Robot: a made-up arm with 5 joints.
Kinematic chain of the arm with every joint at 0, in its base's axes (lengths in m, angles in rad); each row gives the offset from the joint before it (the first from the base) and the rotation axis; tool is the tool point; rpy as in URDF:
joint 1: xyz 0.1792 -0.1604 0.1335 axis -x
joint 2: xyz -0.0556 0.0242 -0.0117 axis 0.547 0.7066 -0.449
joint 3: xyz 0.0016 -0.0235 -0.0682 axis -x
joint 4: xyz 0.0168 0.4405 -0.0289 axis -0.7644 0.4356 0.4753
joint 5: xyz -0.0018 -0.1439 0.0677 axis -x
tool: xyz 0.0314 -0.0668 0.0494 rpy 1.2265 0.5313 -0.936
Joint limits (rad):
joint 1: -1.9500..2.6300
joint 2: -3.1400..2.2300
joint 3: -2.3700..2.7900
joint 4: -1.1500..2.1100
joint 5: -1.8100..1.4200
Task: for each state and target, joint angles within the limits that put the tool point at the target. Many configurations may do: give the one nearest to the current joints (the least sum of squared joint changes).
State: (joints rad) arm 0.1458 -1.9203 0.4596 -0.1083 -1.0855
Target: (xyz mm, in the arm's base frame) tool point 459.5 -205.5 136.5
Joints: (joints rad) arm 0.2200 -1.8096 1.0777 -0.7355 -1.1401
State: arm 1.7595 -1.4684 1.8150 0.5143 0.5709
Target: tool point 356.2 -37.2 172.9
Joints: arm 1.8816 -1.7686 2.3135 -0.3676 0.0480
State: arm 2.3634 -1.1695 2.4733 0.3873 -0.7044
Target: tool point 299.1 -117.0 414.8
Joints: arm 2.5849 -0.3115 2.5898 0.3340 -0.6522
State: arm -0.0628 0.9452 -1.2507 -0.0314 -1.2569
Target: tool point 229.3 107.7 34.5
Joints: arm 0.4799 0.8555 -0.5030 -0.7443 -1.5192
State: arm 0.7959 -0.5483 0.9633 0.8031 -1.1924
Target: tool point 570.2 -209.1 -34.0
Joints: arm 0.6596 -1.2493 1.5784 1.1802 -1.1589
